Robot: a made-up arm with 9 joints. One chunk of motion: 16 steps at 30 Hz.
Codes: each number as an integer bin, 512 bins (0 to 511) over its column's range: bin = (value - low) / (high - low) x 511, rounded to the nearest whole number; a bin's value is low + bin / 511 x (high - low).
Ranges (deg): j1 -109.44..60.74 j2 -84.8..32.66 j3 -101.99..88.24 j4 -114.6..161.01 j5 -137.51..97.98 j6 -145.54..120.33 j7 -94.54..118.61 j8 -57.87..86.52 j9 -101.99..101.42
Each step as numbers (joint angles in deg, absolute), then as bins.
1 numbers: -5.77 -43.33 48.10 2.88 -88.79 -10.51 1.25 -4.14 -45.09
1 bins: 311 180 403 218 106 260 230 190 143
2 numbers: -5.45 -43.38 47.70 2.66 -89.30 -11.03 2.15 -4.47 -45.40
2 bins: 312 180 402 217 105 259 232 189 142
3 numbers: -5.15 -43.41 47.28 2.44 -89.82 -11.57 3.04 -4.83 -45.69
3 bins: 313 180 401 217 103 257 234 188 141
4 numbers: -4.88 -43.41 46.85 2.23 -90.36 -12.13 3.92 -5.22 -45.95
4 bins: 314 180 400 217 102 256 236 186 141
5 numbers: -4.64 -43.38 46.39 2.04 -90.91 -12.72 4.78 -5.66 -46.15
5 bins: 315 180 399 216 101 255 238 185 140
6 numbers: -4.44 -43.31 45.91 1.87 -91.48 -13.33 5.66 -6.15 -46.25
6 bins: 315 180 397 216 100 254 240 183 140
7 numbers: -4.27 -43.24 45.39 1.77 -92.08 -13.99 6.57 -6.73 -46.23
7 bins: 316 181 396 216 99 253 242 181 140
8 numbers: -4.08 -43.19 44.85 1.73 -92.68 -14.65 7.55 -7.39 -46.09
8 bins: 316 181 394 216 97 252 245 179 140
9 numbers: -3.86 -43.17 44.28 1.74 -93.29 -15.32 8.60 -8.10 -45.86
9 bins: 317 181 393 216 96 250 247 176 141
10 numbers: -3.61 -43.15 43.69 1.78 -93.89 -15.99 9.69 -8.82 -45.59
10 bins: 318 181 391 216 95 249 250 174 142
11 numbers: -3.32 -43.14 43.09 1.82 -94.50 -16.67 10.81 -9.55 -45.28
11 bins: 319 181 390 216 93 248 253 171 142
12 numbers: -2.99 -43.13 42.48 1.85 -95.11 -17.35 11.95 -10.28 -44.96
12 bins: 320 181 388 216 92 246 255 168 143
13 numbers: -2.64 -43.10 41.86 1.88 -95.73 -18.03 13.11 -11.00 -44.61
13 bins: 321 181 386 216 91 245 258 166 144
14 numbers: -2.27 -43.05 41.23 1.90 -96.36 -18.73 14.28 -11.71 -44.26
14 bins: 322 182 385 216 89 244 261 163 145
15 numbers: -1.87 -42.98 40.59 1.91 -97.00 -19.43 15.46 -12.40 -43.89
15 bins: 323 182 383 216 88 242 264 161 146
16 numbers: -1.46 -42.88 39.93 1.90 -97.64 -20.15 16.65 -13.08 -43.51
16 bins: 324 182 381 216 87 241 267 159 147
